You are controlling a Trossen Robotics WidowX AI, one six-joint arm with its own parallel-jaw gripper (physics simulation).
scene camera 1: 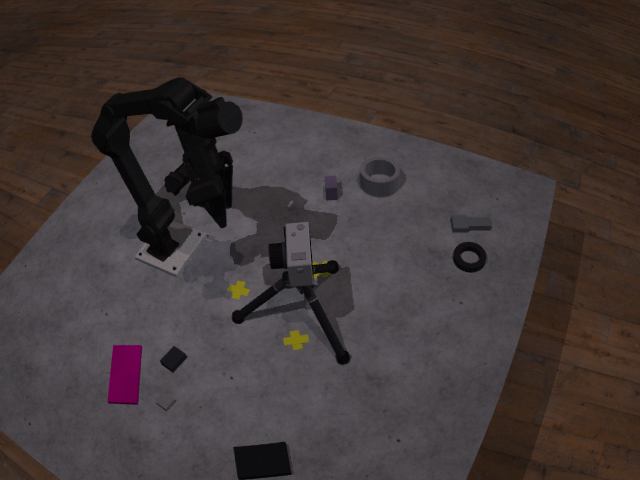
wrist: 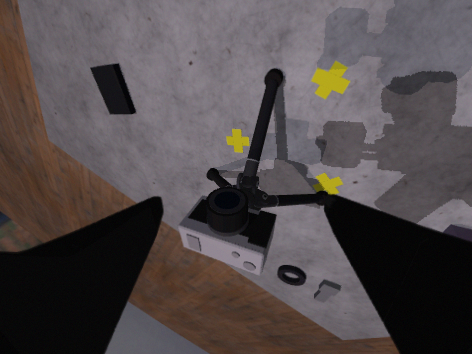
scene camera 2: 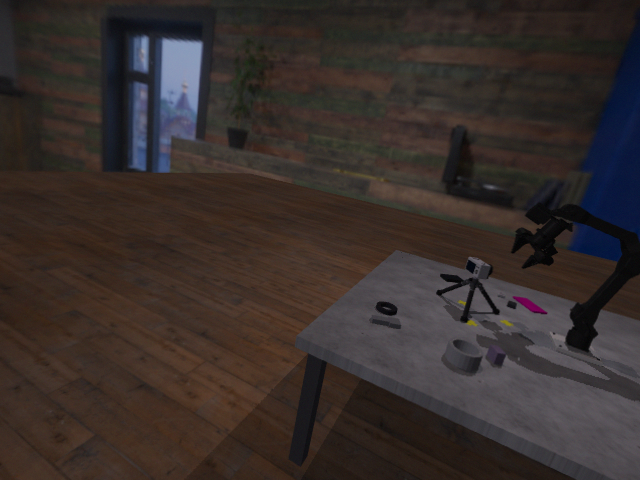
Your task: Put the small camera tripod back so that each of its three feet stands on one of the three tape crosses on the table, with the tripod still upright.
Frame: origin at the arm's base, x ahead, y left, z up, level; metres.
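Seen in the pictures: gripper, fingertip midpoint: (scene camera 1: pixel 226 217) (wrist: pixel 244 203) (scene camera 2: pixel 517 260); arm's base, link origin: (scene camera 1: pixel 162 248) (scene camera 2: pixel 576 345).
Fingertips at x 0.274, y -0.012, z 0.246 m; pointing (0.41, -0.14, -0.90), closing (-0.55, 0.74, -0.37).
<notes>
Pixels of each thing's top centre, then the offset from my fingertips to it.
- left yellow cross, top centre: (wrist: pixel 330 81) (scene camera 1: pixel 238 289) dy +0.021, dx -0.041, dz -0.258 m
- front cross, top centre: (scene camera 1: pixel 296 339) (wrist: pixel 237 141) dy -0.021, dx +0.140, dz -0.258 m
- far cross, top centre: (wrist: pixel 327 184) (scene camera 1: pixel 319 269) dy +0.161, dx +0.078, dz -0.258 m
- grey round holder, top centre: (scene camera 1: pixel 380 169) (scene camera 2: pixel 465 347) dy +0.472, dx +0.054, dz -0.211 m
- purple block, top centre: (scene camera 1: pixel 330 181) (scene camera 2: pixel 498 349) dy +0.378, dx -0.030, dz -0.219 m
- black ring, top centre: (scene camera 1: pixel 470 254) (wrist: pixel 290 277) (scene camera 2: pixel 387 306) dy +0.357, dx +0.358, dz -0.244 m
- grey piece, top centre: (scene camera 1: pixel 471 221) (wrist: pixel 325 294) (scene camera 2: pixel 386 319) dy +0.458, dx +0.320, dz -0.244 m
- magenta slab, top centre: (scene camera 1: pixel 124 373) (scene camera 2: pixel 529 304) dy -0.310, dx -0.113, dz -0.251 m
- black block, top centre: (scene camera 1: pixel 172 357) dy -0.211, dx -0.043, dz -0.244 m
- grey chip, top centre: (scene camera 1: pixel 164 400) dy -0.304, dx +0.009, dz -0.247 m
- black slab, top centre: (scene camera 1: pixel 261 459) (wrist: pixel 111 91) (scene camera 2: pixel 452 277) dy -0.297, dx +0.251, dz -0.244 m
The small black tripod (scene camera 1: pixel 324 323) (scene camera 2: pixel 468 302) (wrist: pixel 262 125) stands upright, carrying a grey-white camera (scene camera 1: pixel 297 245) (scene camera 2: pixel 478 268) (wrist: pixel 220 245) on top. In scene camera 1, one foot stands below the left yellow cross (scene camera 1: pixel 238 289) (wrist: pixel 330 80), another right of the front cross (scene camera 1: pixel 295 339) (wrist: pixel 237 140), both off the tape. The third is at the edge of the far cross (scene camera 1: pixel 323 275) (wrist: pixel 328 184), partly covering it in scene camera 1; exact contact is unclear. My gripper (scene camera 1: pixel 225 217) (scene camera 2: pixel 519 259) (wrist: pixel 244 203) is open and empty, above the table on the lens side, apart from the tripod.
A grey round holder (scene camera 1: pixel 379 187) and purple block (scene camera 1: pixel 331 188) stand behind the tripod. A black ring (scene camera 1: pixel 469 267) and grey piece (scene camera 1: pixel 470 223) lie right. A magenta slab (scene camera 1: pixel 125 374), black block (scene camera 1: pixel 173 358), grey chip (scene camera 1: pixel 166 403) and black slab (scene camera 1: pixel 262 459) (wrist: pixel 113 89) lie toward the front.
</notes>
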